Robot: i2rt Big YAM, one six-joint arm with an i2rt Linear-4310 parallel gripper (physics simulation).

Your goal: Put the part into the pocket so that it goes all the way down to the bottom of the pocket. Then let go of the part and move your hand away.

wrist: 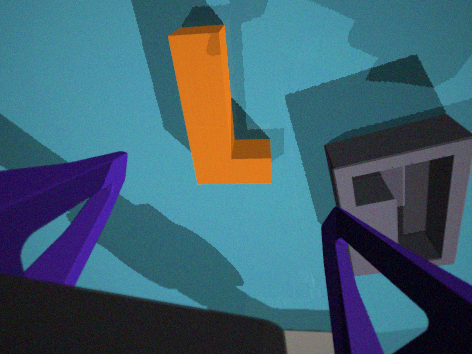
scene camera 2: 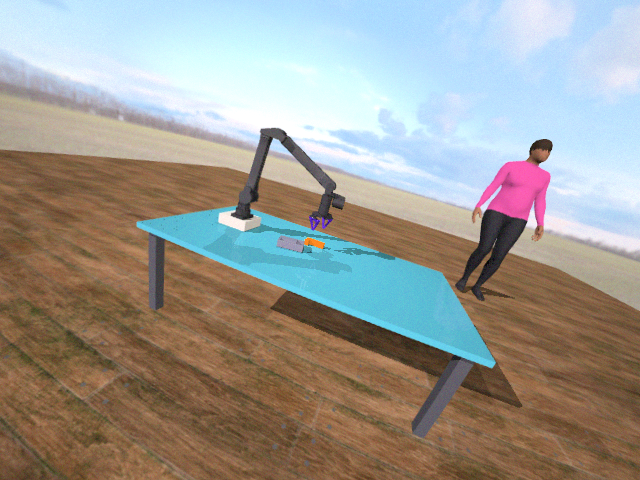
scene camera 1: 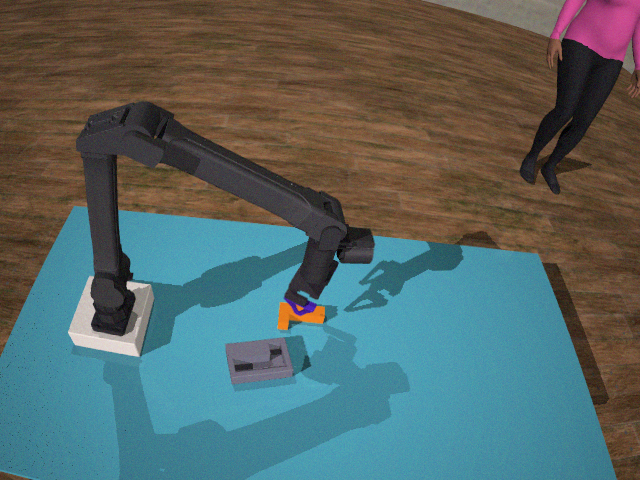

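Where they show: gripper, fingertip midpoint: point(wrist: 233, 192) point(scene camera 2: 318, 229) point(scene camera 1: 306, 298); arm's base at its link origin: point(scene camera 2: 242, 216) point(scene camera 1: 114, 313).
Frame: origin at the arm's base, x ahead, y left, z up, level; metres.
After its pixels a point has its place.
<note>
The part, an orange L-shaped block point(scene camera 1: 283, 317) @(x 0.407, y 0.080, z -0.027 m) point(scene camera 2: 314, 243) @(x 0.451, y 0.095, z -0.041 m) point(wrist: 207, 110) @(x 0.459, y 0.108, z -0.027 m), lies flat on the blue table behind the pocket block, apart from it. The grey pocket block point(scene camera 1: 264, 376) @(x 0.376, y -0.084, z -0.034 m) point(scene camera 2: 290, 244) @(x 0.373, y -0.085, z -0.028 m) point(wrist: 400, 145) @(x 0.427, y -0.026, z -0.030 m) stands on the table with its recess facing up, and no part sits in it. A finger hides some of it in the wrist view. My gripper point(scene camera 1: 301, 311) point(scene camera 2: 318, 228) @(x 0.453, y 0.084, z 0.052 m) point(wrist: 233, 192) @(x 0.453, y 0.084, z 0.052 m) is open and empty, with purple fingers. It hangs above the table close to the orange part. In the wrist view the part lies ahead of the gap between the fingertips.
The arm stands on a white base block point(scene camera 1: 103, 345) @(x -0.013, y -0.077, z -0.030 m) point(scene camera 2: 238, 221) @(x 0.032, y -0.076, z -0.010 m) at the left of the blue table point(scene camera 1: 491, 335) @(x 0.980, y 0.093, z -0.057 m) point(scene camera 2: 403, 299) @(x 0.978, y -0.166, z -0.057 m). A person in a pink top point(scene camera 1: 599, 31) point(scene camera 2: 522, 188) stands on the wooden floor beyond the table. Arm shadows fall around the part and the pocket block.
</note>
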